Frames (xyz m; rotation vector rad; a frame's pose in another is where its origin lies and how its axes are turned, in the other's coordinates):
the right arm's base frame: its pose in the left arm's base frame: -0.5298 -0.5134 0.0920 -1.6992 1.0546 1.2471
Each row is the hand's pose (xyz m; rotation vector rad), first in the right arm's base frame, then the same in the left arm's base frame.
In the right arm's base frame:
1: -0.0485 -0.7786 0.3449 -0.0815 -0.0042 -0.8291
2: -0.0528 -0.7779 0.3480 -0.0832 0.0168 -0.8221
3: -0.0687 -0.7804 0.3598 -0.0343 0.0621 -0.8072
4: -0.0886 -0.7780 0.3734 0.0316 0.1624 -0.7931
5: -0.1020 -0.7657 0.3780 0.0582 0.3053 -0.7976
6: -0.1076 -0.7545 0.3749 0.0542 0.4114 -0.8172
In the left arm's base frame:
1: 0.0659 0.0951 0.1417 -1.8928 0.2150 0.7450
2: 0.0634 0.0984 0.1450 -1.9093 0.2304 0.7359
3: 0.0589 0.1129 0.1580 -1.9080 0.2921 0.6857
4: 0.0486 0.1280 0.1739 -1.9308 0.3857 0.5828
5: 0.0332 0.1300 0.1845 -2.0061 0.4580 0.4525
6: 0.0229 0.1241 0.1894 -2.0761 0.4819 0.3540

